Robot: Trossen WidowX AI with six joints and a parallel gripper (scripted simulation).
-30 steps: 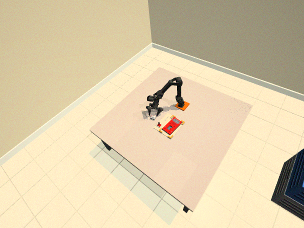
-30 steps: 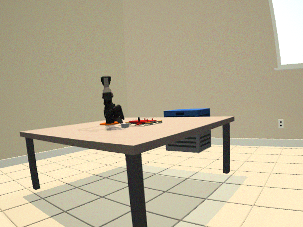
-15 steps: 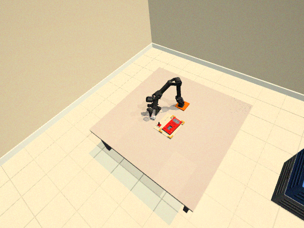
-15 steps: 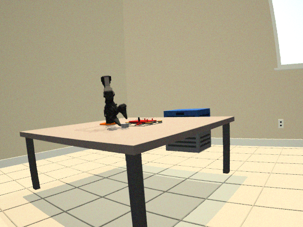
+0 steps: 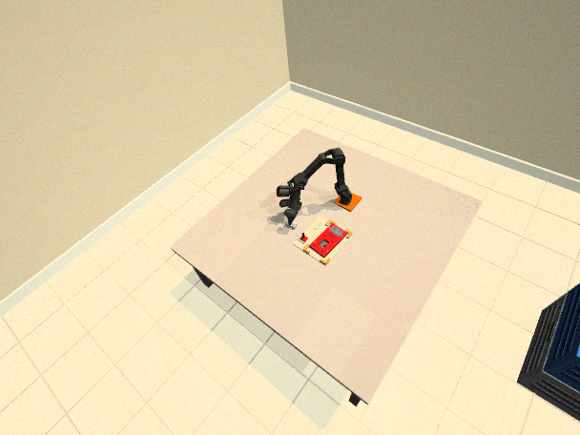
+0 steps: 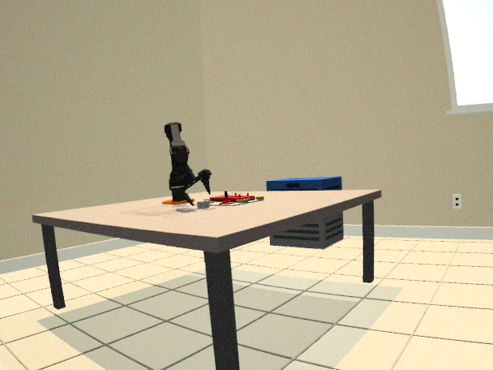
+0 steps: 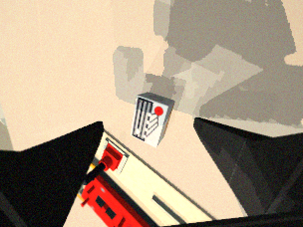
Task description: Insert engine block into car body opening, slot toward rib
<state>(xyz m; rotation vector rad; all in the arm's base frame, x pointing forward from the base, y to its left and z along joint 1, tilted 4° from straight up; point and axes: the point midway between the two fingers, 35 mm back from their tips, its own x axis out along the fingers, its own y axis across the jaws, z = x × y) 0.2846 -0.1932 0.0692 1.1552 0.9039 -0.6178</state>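
Right now my gripper tip is 2 cm above the engine block and 1 cm short of it.
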